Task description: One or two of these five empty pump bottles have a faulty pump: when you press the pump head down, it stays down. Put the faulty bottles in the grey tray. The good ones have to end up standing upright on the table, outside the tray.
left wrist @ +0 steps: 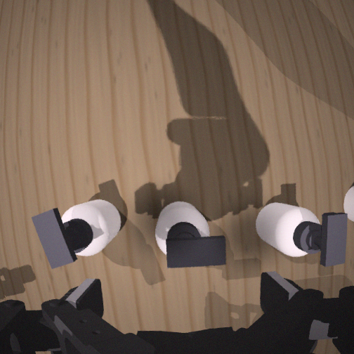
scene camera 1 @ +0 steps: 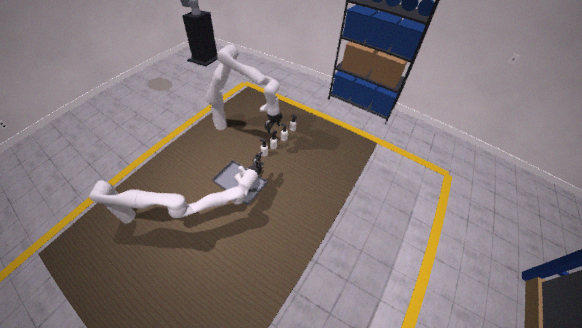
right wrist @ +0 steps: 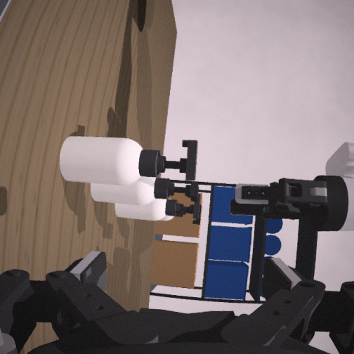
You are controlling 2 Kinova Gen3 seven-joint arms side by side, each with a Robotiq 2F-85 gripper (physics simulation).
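Frame: origin at the left arm's base, x ahead, y left, z up, level; metres.
Seen in the pictures: left gripper, between the fingertips: [scene camera 1: 274,129]; right gripper, between the fingertips: [scene camera 1: 262,157]; left arm's base, origin of its link: [scene camera 1: 221,125]; right arm's base, origin of its link: [scene camera 1: 128,216].
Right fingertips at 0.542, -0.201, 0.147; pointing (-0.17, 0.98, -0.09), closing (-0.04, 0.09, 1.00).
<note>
Offsets run from my right fingertips to a thing's top centre, as dx, dy, dz. Level surfaces: height alone.
Four white pump bottles @(-0.081, +0.138, -0.007) [scene camera 1: 264,149] @(-0.064, +0.230, -0.007) [scene camera 1: 273,142] @(-0.042, +0.342, -0.007) [scene camera 1: 284,134] @(-0.039, +0.470, -0.007) [scene camera 1: 293,125] with black pumps stand upright in a row; I cannot make out a fifth. Three bottles [left wrist: 95,225] [left wrist: 181,220] [left wrist: 280,227] and part of another at the right edge show in the left wrist view. In the right wrist view, three bottles [right wrist: 100,160] [right wrist: 117,193] [right wrist: 140,210] have raised pump heads. The grey tray @(-0.081, -0.152, -0.117) [scene camera 1: 226,172] is partly hidden by the right arm. My left gripper [scene camera 1: 273,126] [left wrist: 181,295] [right wrist: 232,200] is open, above the row. My right gripper [scene camera 1: 258,161] [right wrist: 184,273] is open beside the row's near end.
The right arm [scene camera 1: 210,200] reaches low across the tray. The left arm [scene camera 1: 250,71] arches over from the upper left. A shelf rack [scene camera 1: 425,31] with blue and brown boxes stands beyond the table @(dz -0.146) [scene camera 1: 190,285]. A black pedestal [scene camera 1: 200,37] stands at the back left.
</note>
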